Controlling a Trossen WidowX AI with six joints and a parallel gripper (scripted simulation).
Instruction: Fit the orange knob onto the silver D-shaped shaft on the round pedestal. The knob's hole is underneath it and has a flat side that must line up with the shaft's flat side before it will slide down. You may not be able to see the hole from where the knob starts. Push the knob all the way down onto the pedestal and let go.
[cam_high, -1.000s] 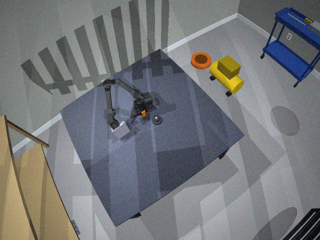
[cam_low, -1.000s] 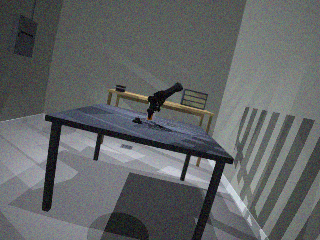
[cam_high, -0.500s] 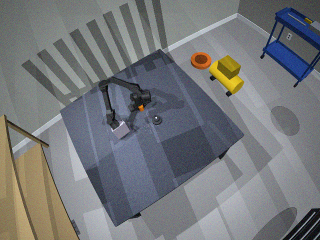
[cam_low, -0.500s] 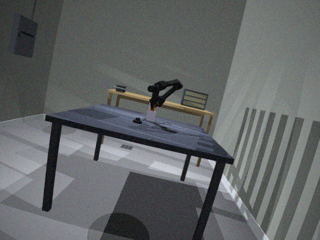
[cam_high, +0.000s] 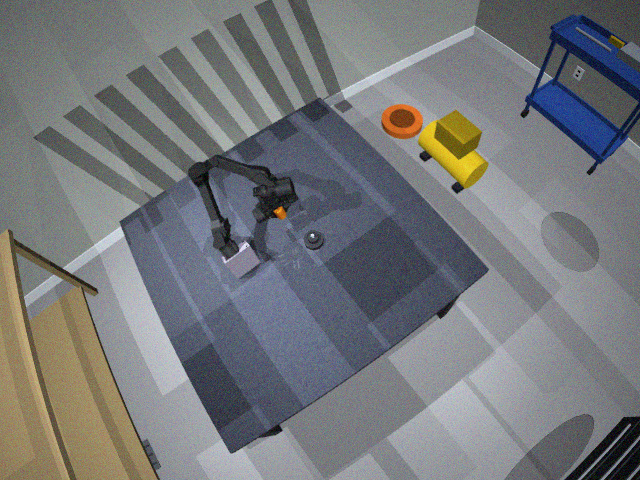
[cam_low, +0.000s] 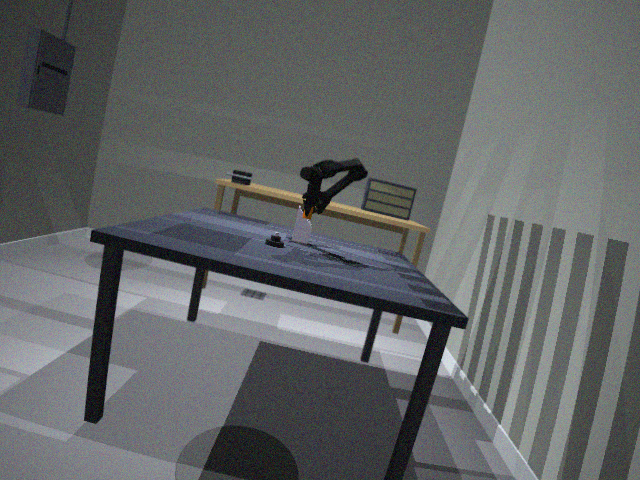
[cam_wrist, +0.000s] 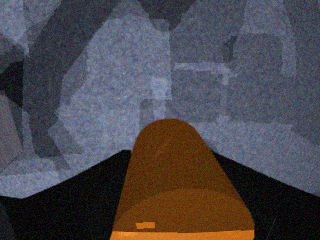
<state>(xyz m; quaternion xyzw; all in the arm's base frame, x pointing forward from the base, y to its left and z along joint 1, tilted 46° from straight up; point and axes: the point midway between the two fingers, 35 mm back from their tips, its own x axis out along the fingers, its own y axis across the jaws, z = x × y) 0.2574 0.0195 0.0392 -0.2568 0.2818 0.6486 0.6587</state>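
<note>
Now: gripper tip 30 mm below the orange knob. Round my gripper tip: round dark pedestal: 120 mm below, 110 mm to the right, 70 mm ahead.
</note>
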